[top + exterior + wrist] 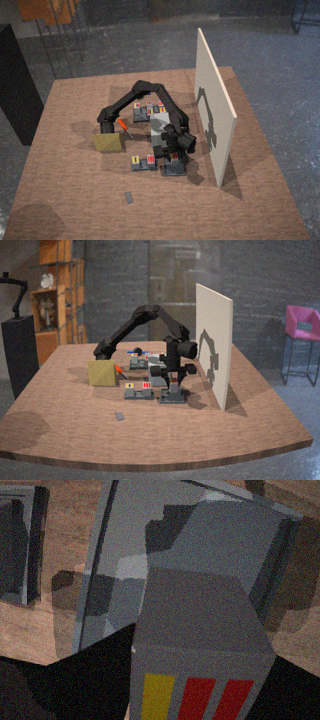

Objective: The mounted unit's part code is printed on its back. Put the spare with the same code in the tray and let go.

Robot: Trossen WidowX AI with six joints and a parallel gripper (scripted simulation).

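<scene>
Right now my gripper tip is 30 mm below the grey spare. From my gripper tip the other things lie so: mounted grey unit: 80 mm behind, 200 mm to the left, 10 mm above; grey tray: 40 mm below; rack: 150 mm behind, 30 mm below.
</scene>
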